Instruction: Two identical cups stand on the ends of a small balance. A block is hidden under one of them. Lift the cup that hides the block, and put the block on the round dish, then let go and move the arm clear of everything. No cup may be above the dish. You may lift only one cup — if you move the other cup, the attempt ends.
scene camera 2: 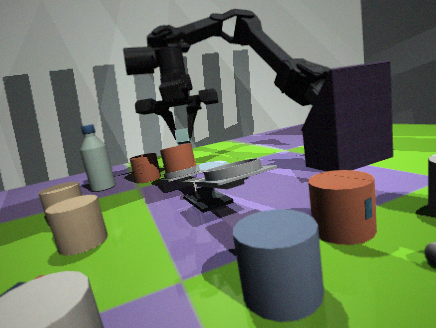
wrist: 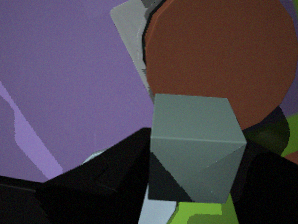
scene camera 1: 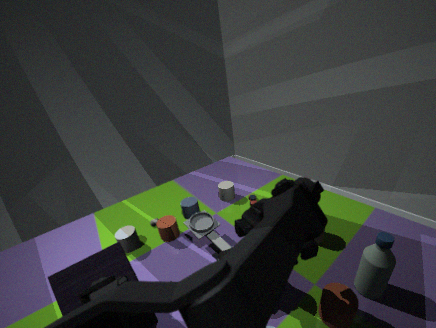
A bottle shows in scene camera 2 and in scene camera 1; in the wrist view it is out of frame. One and the same spot on the bottle: [scene camera 1: 377, 262] is [scene camera 2: 102, 142].
